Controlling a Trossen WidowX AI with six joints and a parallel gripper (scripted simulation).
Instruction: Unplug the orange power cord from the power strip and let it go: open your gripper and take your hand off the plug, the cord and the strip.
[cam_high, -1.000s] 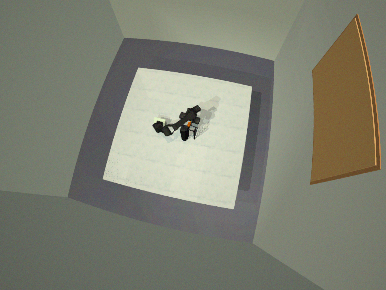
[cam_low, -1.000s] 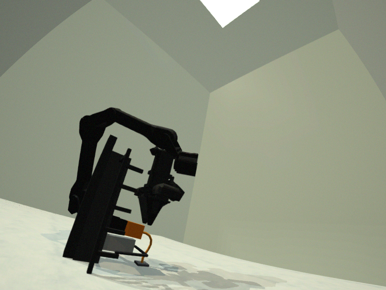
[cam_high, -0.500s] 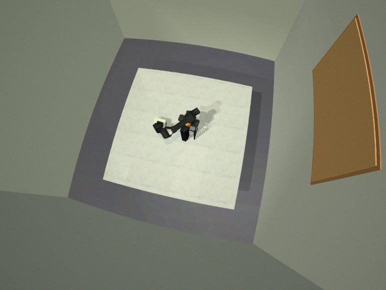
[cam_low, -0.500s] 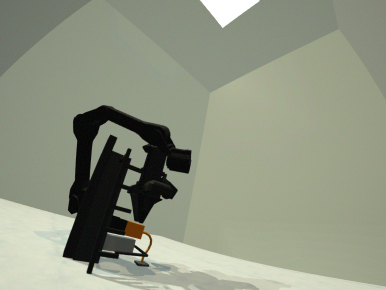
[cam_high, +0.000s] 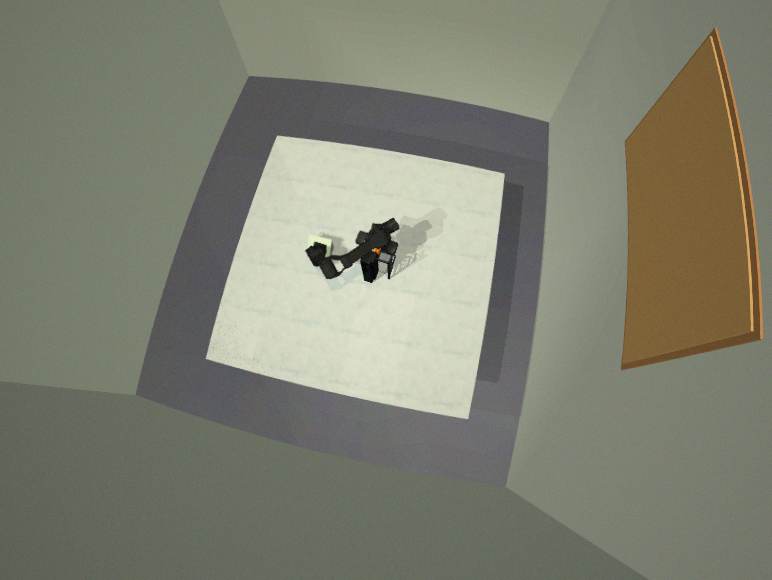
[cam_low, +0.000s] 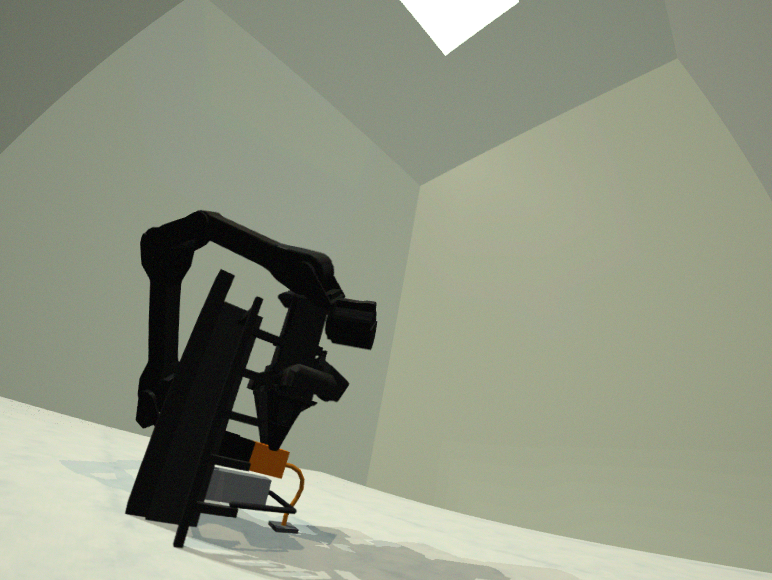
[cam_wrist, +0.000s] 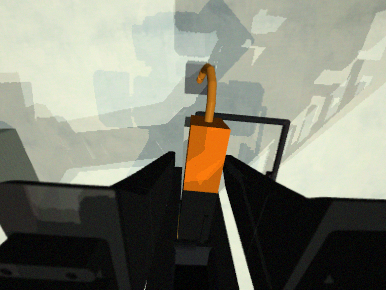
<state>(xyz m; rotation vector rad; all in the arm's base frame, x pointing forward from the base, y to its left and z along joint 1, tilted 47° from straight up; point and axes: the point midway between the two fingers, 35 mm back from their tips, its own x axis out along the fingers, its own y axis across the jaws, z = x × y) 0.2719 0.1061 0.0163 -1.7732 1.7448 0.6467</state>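
Right now the dark pad is 90 mm below my gripper tip and 50 mm to the left of it. The rest, counted from my gripper tip: orange plug (20 mm to the right, 10 mm ahead).
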